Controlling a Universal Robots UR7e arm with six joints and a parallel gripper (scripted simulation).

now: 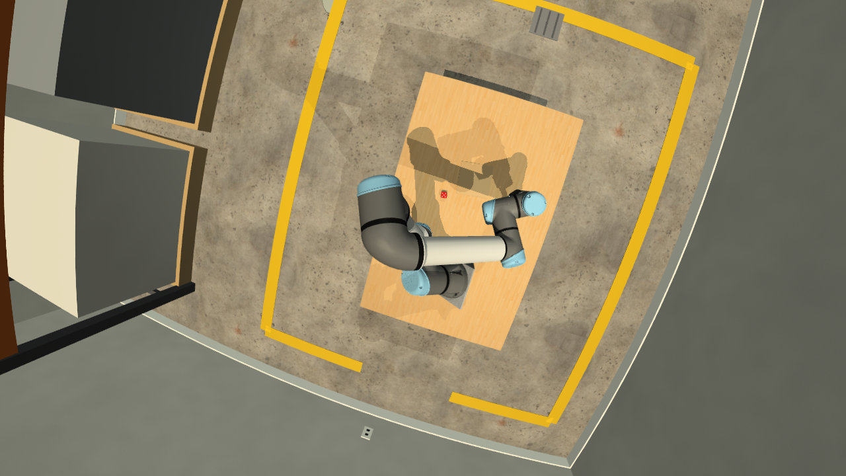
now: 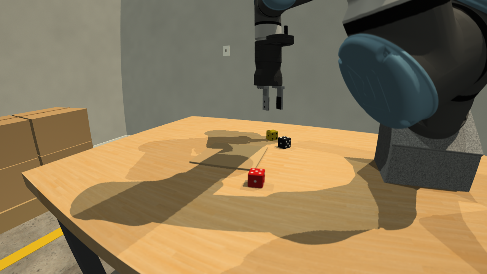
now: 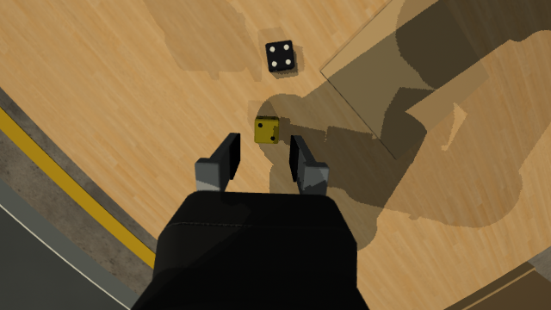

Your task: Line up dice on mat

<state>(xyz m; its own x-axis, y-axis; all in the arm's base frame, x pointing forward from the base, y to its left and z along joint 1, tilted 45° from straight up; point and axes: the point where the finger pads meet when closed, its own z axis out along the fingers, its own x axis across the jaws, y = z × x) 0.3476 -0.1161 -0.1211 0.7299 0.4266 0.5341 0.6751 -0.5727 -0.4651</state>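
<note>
My gripper is now 90 mm above the yellow die. From my hand the other things lie so: tan mat 150 mm to the left, 100 mm below, 70 mm ahead; red die 270 mm to the left, 90 mm below, 20 mm behind; black die 90 mm below, 60 mm to the left, 40 mm behind.
</note>
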